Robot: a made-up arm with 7 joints. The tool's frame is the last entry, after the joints. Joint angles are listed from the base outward.
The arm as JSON. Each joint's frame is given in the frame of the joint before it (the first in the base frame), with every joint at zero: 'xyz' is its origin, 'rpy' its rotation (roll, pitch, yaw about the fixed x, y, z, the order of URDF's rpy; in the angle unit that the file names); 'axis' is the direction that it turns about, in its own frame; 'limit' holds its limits. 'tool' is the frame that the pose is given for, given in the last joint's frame.
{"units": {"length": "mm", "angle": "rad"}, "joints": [
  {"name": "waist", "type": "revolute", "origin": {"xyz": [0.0, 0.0, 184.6], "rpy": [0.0, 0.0, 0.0]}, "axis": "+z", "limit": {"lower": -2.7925, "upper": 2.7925}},
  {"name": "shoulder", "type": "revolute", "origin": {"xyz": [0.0, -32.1, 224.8], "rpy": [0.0, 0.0, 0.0]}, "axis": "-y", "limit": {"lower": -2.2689, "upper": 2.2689}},
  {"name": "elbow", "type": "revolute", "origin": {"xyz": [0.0, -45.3, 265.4], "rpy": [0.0, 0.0, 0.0]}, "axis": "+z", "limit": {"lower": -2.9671, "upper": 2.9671}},
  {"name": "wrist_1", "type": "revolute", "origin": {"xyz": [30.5, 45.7, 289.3], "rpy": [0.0, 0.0, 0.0]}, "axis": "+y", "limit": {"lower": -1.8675, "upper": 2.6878}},
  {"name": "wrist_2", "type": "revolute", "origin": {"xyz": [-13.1, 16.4, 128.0], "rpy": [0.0, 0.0, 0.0]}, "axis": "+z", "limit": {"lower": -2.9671, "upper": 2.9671}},
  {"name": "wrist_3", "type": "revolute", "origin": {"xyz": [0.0, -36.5, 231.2], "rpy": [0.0, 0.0, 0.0]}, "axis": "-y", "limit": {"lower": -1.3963, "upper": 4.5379}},
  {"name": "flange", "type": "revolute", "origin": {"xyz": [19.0, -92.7, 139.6], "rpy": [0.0, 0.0, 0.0]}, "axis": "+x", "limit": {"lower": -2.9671, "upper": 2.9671}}
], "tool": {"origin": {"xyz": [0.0, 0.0, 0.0], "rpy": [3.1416, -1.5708, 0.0]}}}
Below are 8 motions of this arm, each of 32 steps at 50 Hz.
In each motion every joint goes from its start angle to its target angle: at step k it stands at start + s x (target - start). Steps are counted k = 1, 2, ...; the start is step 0. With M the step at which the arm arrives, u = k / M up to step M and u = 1 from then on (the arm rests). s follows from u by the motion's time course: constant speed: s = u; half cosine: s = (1 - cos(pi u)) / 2; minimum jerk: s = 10 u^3 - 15 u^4 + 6 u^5.
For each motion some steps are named. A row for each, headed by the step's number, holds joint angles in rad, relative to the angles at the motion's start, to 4 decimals.
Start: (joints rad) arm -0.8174 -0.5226 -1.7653 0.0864 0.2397 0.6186 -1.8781
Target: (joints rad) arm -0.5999 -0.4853 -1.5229 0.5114 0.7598 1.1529 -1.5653
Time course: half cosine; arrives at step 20
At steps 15, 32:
15: 0.1856 0.0318 0.2069 0.3628 0.4439 0.4561 0.2670
32: 0.2175 0.0373 0.2424 0.4250 0.5201 0.5343 0.3128

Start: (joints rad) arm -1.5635 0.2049 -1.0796 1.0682 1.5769 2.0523 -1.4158
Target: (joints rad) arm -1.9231 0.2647 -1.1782 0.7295 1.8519 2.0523 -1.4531
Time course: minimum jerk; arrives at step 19
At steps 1, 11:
1: -0.0005 0.0001 -0.0001 -0.0005 0.0004 0.0000 -0.0001
11: -0.2322 0.0386 -0.0637 -0.2187 0.1775 0.0000 -0.0241

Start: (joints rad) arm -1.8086 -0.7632 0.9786 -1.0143 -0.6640 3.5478 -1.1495
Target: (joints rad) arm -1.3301 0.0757 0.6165 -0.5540 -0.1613 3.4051 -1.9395
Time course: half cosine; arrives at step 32
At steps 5, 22, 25, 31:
5: 0.0283 0.0495 -0.0214 0.0272 0.0297 -0.0084 -0.0466
22: 0.3722 0.6525 -0.2816 0.3580 0.3910 -0.1110 -0.6145
25: 0.4242 0.7437 -0.3210 0.4081 0.4456 -0.1265 -0.7003
31: 0.4773 0.8369 -0.3612 0.4592 0.5015 -0.1424 -0.7881

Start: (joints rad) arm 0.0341 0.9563 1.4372 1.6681 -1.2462 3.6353 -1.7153
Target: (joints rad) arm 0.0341 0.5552 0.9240 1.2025 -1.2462 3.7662 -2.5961
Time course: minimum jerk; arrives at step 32
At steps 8, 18, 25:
8: 0.0000 -0.0415 -0.0531 -0.0482 0.0000 0.0136 -0.0912
18: 0.0000 -0.2471 -0.3161 -0.2868 0.0000 0.0806 -0.5425
25: 0.0000 -0.3717 -0.4756 -0.4315 0.0000 0.1213 -0.8162

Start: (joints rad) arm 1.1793 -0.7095 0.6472 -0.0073 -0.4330 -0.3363 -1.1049
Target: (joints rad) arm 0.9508 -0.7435 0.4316 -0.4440 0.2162 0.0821 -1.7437
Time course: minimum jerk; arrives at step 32
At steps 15, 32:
15: -0.1009 -0.0150 -0.0952 -0.1928 0.2867 0.1847 -0.2821
32: -0.2285 -0.0340 -0.2156 -0.4367 0.6492 0.4184 -0.6388

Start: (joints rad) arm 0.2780 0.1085 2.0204 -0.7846 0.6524 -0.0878 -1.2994
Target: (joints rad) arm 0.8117 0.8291 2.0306 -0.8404 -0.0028 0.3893 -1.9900
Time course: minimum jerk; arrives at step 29
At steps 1, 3, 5, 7, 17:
1: 0.0002 0.0003 0.0000 0.0000 -0.0003 0.0002 -0.0003
3: 0.0050 0.0068 0.0001 -0.0005 -0.0062 0.0045 -0.0065
5: 0.0208 0.0280 0.0004 -0.0022 -0.0255 0.0186 -0.0269
7: 0.0505 0.0682 0.0010 -0.0053 -0.0620 0.0451 -0.0654
17: 0.3514 0.4745 0.0067 -0.0367 -0.4314 0.3142 -0.4547

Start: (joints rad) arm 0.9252 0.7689 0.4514 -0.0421 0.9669 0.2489 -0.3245
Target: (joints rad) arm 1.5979 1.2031 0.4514 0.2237 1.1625 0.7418 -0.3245
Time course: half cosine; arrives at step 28
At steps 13, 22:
13: 0.2987 0.1928 0.0000 0.1180 0.0868 0.2189 0.0000
22: 0.5993 0.3868 0.0000 0.2368 0.1743 0.4391 0.0000

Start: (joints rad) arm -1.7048 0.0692 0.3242 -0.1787 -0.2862 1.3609 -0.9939
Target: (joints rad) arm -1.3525 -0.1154 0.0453 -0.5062 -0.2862 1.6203 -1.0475
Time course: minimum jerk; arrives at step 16
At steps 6, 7, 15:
6: 0.0970 -0.0508 -0.0768 -0.0901 0.0000 0.0714 -0.0148
7: 0.1353 -0.0709 -0.1071 -0.1258 0.0000 0.0996 -0.0206
15: 0.3515 -0.1842 -0.2783 -0.3268 0.0000 0.2588 -0.0535

